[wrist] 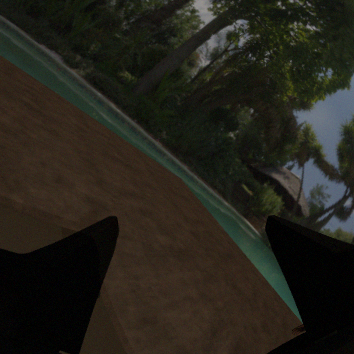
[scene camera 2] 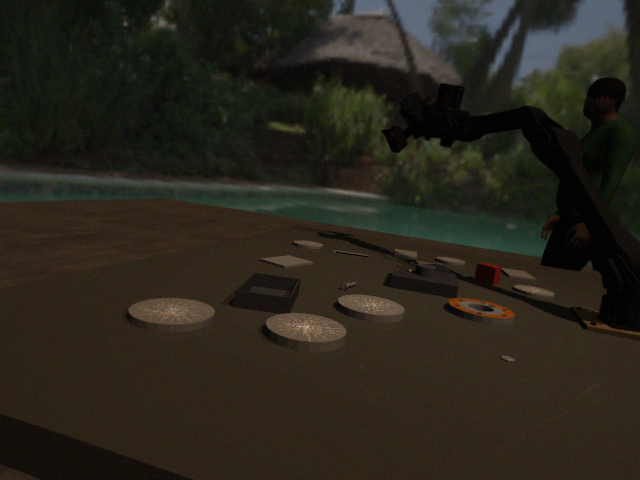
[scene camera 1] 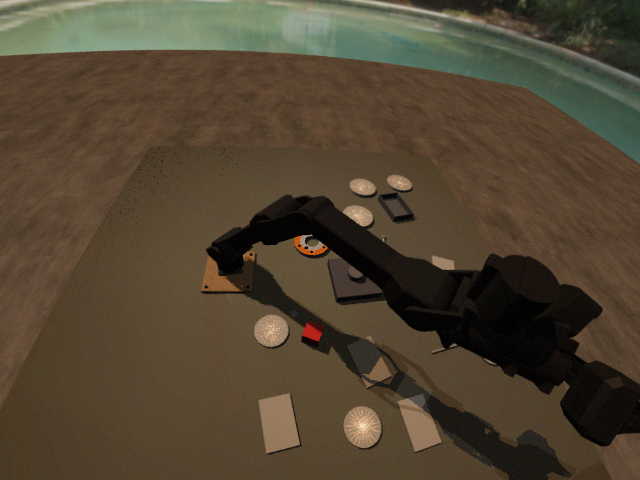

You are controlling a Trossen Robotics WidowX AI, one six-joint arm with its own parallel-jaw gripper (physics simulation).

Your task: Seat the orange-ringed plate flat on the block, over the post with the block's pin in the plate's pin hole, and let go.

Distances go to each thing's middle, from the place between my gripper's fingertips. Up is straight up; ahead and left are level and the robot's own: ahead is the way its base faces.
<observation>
My gripper is now 43 cm to the right of the dark block (scene camera 2: pixel 444 284), 35 cm above it and 11 cm past it. Also, from my hand: dark tray (scene camera 2: pixel 262 292): 70 cm to the left, 35 cm below, 14 cm ahead; orange-ringed plate (scene camera 2: pixel 484 312): 58 cm to the left, 36 cm below, 20 cm behind.
</observation>
